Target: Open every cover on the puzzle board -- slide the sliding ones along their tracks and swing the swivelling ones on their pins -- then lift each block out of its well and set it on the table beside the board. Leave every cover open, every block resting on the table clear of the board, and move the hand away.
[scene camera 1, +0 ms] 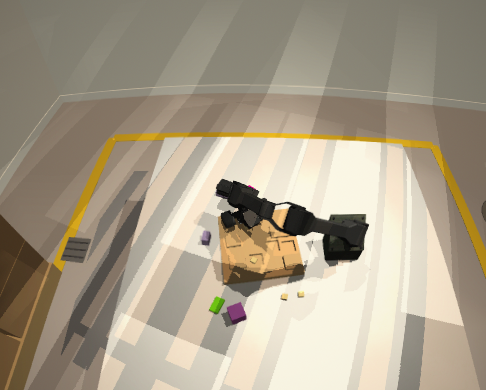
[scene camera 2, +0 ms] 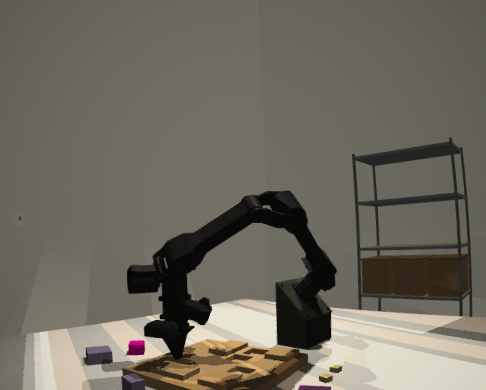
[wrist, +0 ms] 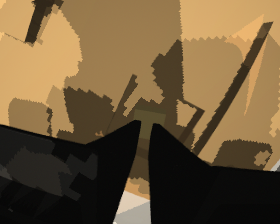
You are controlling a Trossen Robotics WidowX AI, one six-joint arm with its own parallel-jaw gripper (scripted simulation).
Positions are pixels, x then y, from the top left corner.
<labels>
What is my gripper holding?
Nothing.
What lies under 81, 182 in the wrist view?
My gripper.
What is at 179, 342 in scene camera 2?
My gripper.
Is my gripper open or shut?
Shut.
</labels>
